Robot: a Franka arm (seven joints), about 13 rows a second.
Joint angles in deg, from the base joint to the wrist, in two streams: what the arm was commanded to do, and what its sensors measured. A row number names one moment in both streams.
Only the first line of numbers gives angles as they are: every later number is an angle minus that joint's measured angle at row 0.
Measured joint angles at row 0:
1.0 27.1 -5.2 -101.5 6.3 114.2 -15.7
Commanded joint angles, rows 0 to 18:
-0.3 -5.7 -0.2 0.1 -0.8 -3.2 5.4
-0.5 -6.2 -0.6 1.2 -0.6 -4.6 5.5
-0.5 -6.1 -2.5 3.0 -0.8 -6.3 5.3
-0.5 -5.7 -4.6 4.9 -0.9 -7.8 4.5
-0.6 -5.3 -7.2 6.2 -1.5 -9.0 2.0
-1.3 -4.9 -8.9 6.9 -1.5 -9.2 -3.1
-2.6 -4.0 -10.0 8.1 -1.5 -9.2 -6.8
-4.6 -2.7 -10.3 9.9 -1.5 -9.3 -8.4
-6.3 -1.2 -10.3 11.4 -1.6 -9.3 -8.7
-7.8 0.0 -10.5 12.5 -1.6 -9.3 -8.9
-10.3 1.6 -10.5 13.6 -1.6 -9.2 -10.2
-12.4 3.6 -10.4 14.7 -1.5 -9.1 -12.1
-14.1 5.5 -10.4 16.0 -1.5 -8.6 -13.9
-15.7 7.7 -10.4 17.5 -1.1 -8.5 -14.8
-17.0 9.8 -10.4 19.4 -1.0 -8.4 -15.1
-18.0 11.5 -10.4 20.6 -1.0 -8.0 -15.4
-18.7 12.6 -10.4 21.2 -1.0 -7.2 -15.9
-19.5 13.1 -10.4 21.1 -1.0 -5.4 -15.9
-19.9 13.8 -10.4 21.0 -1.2 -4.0 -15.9
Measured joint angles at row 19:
-18.7 11.8 -10.9 18.3 -1.3 -4.9 -15.1
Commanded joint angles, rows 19 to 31:
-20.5 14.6 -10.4 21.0 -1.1 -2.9 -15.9
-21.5 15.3 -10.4 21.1 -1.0 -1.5 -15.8
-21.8 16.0 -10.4 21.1 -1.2 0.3 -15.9
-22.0 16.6 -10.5 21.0 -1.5 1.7 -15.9
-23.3 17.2 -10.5 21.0 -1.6 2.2 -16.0
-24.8 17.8 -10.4 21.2 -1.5 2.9 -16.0
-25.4 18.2 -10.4 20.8 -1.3 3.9 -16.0
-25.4 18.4 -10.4 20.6 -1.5 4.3 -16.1
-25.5 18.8 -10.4 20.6 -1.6 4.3 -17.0
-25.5 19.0 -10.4 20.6 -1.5 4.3 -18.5
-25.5 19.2 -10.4 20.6 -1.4 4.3 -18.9
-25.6 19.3 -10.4 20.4 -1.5 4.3 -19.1
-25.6 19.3 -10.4 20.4 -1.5 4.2 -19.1
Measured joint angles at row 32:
-25.2 18.7 -10.7 19.1 -1.3 4.2 -17.9
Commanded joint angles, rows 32 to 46:
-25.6 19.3 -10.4 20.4 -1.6 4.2 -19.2
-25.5 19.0 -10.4 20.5 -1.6 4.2 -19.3
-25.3 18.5 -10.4 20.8 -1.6 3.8 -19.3
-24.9 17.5 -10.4 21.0 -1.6 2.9 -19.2
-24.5 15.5 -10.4 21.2 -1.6 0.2 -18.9
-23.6 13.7 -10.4 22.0 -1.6 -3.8 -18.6
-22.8 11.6 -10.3 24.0 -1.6 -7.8 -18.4
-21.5 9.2 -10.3 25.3 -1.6 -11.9 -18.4
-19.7 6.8 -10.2 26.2 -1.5 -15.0 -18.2
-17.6 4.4 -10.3 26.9 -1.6 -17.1 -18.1
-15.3 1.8 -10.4 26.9 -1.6 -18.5 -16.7
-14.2 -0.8 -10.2 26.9 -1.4 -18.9 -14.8
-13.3 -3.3 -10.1 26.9 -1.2 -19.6 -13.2
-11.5 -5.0 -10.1 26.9 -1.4 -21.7 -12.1
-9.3 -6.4 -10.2 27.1 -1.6 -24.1 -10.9
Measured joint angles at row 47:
-12.0 -3.1 -9.9 28.5 -1.3 -21.3 -13.0
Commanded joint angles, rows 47 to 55:
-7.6 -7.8 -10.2 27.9 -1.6 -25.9 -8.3
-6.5 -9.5 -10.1 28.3 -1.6 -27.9 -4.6
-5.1 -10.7 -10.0 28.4 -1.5 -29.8 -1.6
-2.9 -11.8 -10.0 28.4 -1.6 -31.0 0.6
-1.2 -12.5 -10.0 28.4 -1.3 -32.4 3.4
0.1 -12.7 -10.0 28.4 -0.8 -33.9 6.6
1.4 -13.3 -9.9 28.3 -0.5 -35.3 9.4
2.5 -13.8 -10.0 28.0 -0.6 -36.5 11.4
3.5 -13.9 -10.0 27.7 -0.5 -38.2 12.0
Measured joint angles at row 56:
1.9 -12.8 -9.4 28.6 -1.1 -35.7 9.4
